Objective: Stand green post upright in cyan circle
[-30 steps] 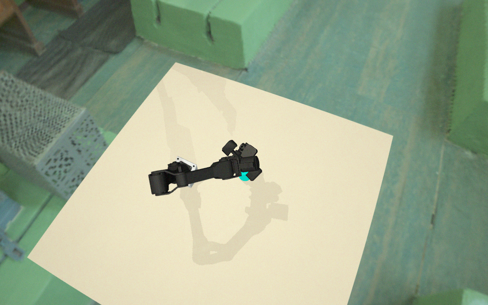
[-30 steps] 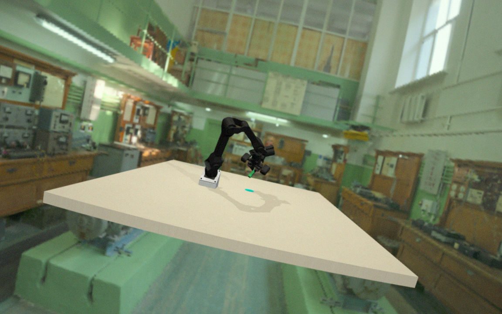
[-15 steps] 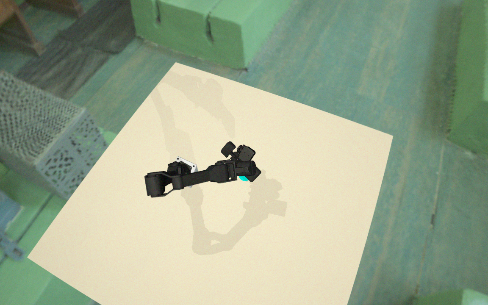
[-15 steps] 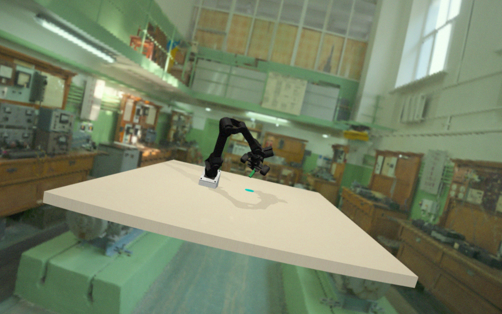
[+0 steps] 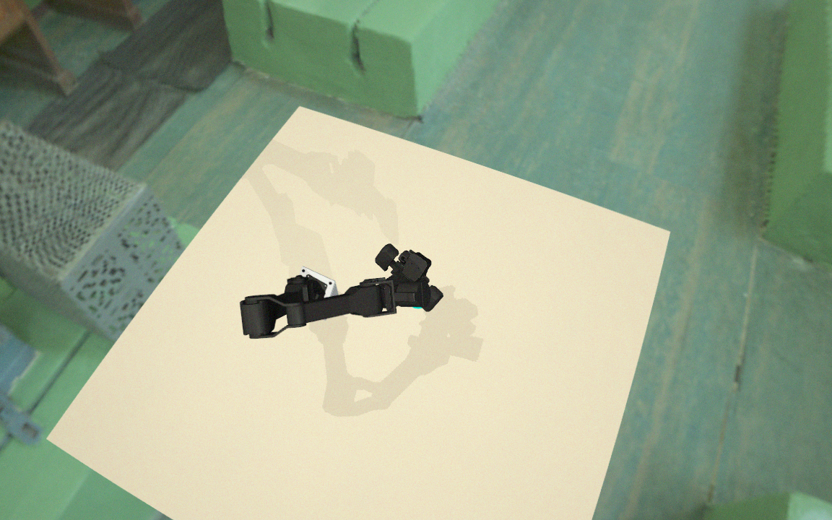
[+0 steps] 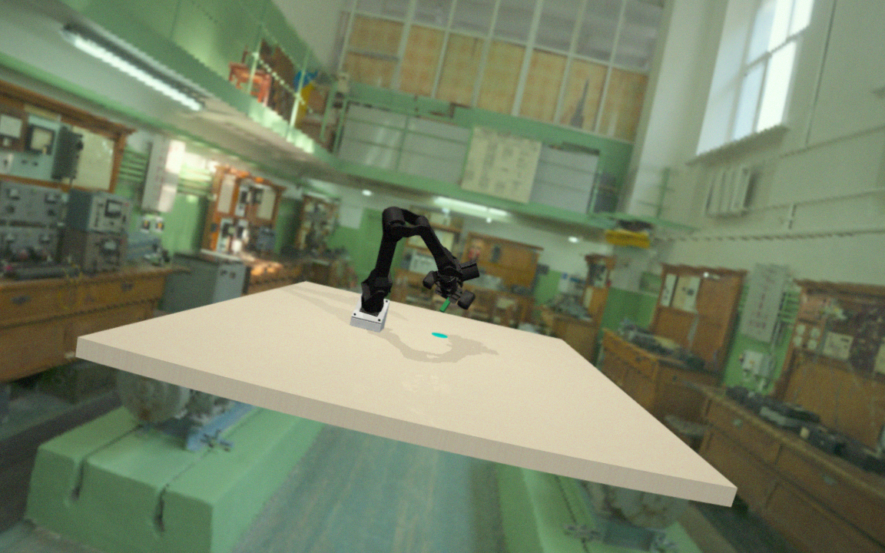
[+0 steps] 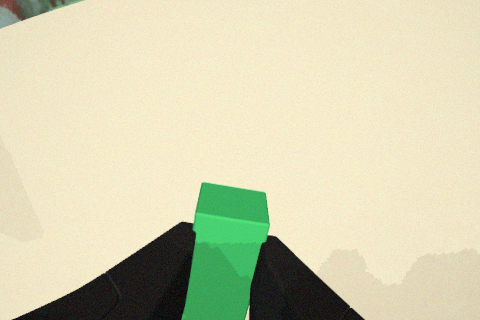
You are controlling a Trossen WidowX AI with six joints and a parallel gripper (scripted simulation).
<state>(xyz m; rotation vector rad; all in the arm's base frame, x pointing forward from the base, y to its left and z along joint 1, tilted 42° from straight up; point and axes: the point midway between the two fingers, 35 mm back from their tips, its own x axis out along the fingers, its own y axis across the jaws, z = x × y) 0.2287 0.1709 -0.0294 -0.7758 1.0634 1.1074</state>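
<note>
My gripper tip is now 130 mm above the cyan circle and 30 mm to the left of it. From my gripper tip the other things lie so: green post: 20 mm below, 10 mm to the right, 10 mm behind.
</note>
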